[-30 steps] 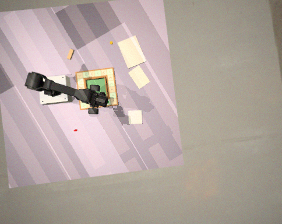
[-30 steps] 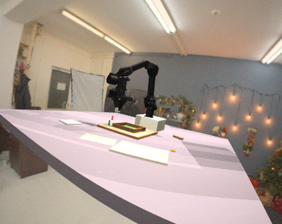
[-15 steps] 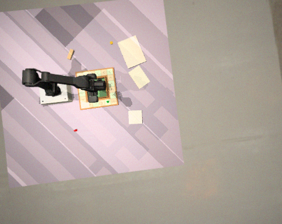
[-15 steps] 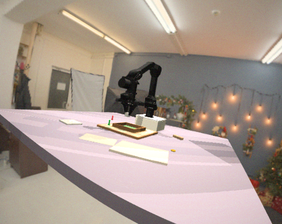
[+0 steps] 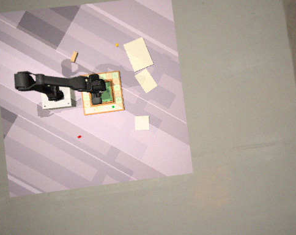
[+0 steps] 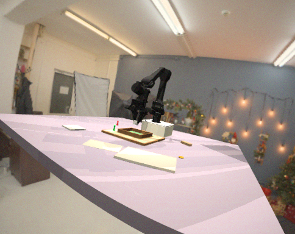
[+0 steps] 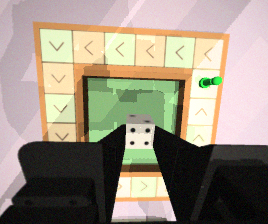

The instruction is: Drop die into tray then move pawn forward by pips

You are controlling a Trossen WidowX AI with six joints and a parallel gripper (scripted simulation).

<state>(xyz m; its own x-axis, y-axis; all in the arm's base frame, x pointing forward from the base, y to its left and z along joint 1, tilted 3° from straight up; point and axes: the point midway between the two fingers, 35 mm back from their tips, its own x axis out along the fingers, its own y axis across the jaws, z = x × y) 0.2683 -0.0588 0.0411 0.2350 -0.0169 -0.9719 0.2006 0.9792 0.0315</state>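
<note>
My gripper tip is now 12 cm to the left of the green pawn, 5 cm above it and 3 cm short of it. The rest, counted from my gripper tip: white die right at my gripper tip; small wooden block 31 cm to the left, 12 cm behind, 7 cm below; green dice tray 7 cm below, 1 cm behind.
</note>
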